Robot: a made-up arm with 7 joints. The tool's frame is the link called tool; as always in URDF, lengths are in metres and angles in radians.
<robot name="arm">
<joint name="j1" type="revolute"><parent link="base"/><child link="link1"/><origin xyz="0.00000 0.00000 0.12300" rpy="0.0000 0.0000 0.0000"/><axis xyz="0 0 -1"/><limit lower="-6.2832" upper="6.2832"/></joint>
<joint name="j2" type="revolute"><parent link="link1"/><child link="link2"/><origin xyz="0.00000 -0.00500 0.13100" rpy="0.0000 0.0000 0.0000"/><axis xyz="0 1 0"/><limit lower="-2.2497" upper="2.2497"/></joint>
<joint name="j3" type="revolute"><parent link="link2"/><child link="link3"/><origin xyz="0.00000 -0.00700 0.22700" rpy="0.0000 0.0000 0.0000"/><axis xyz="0 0 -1"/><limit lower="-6.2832" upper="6.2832"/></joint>
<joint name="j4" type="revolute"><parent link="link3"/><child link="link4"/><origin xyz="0.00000 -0.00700 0.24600" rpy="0.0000 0.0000 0.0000"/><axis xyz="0 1 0"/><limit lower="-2.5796" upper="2.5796"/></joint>
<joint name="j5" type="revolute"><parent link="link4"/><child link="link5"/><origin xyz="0.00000 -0.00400 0.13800" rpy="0.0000 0.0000 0.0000"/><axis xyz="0 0 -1"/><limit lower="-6.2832" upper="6.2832"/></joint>
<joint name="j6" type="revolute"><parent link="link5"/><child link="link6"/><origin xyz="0.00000 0.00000 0.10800" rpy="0.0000 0.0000 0.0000"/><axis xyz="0 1 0"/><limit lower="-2.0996" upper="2.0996"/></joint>
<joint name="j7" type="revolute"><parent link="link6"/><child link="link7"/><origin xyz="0.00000 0.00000 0.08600" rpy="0.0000 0.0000 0.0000"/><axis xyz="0 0 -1"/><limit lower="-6.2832" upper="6.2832"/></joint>
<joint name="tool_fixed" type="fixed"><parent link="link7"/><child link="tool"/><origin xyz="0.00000 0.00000 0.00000" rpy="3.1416 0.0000 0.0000"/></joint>
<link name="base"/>
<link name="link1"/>
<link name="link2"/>
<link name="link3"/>
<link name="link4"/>
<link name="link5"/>
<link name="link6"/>
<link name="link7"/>
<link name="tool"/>
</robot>
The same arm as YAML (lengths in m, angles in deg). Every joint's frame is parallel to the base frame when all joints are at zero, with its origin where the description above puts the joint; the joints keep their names.
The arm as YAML. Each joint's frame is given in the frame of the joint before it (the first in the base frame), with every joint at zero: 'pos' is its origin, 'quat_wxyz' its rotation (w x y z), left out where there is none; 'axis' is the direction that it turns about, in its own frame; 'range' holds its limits. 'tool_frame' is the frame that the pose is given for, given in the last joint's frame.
length_unit: m
angle_unit: deg
joints:
  - joint: j1
    pos: [0.0, 0.0, 0.123]
    axis: "-z"
    range: [-360.0, 360.0]
  - joint: j2
    pos: [0.0, -0.005, 0.131]
    axis: "+y"
    range: [-128.9, 128.9]
  - joint: j3
    pos: [0.0, -0.007, 0.227]
    axis: "-z"
    range: [-360.0, 360.0]
  - joint: j4
    pos: [0.0, -0.007, 0.246]
    axis: "+y"
    range: [-147.8, 147.8]
  - joint: j5
    pos: [0.0, -0.004, 0.138]
    axis: "-z"
    range: [-360.0, 360.0]
  - joint: j6
    pos: [0.0, 0.0, 0.108]
    axis: "+y"
    range: [-120.3, 120.3]
  - joint: j7
    pos: [0.0, 0.0, 0.086]
    axis: "-z"
    range: [-360.0, 360.0]
tool_frame:
  pos: [0.0, 0.0, 0.0]
  quat_wxyz: [0.000004, -1.0, 0.0, 0.0]

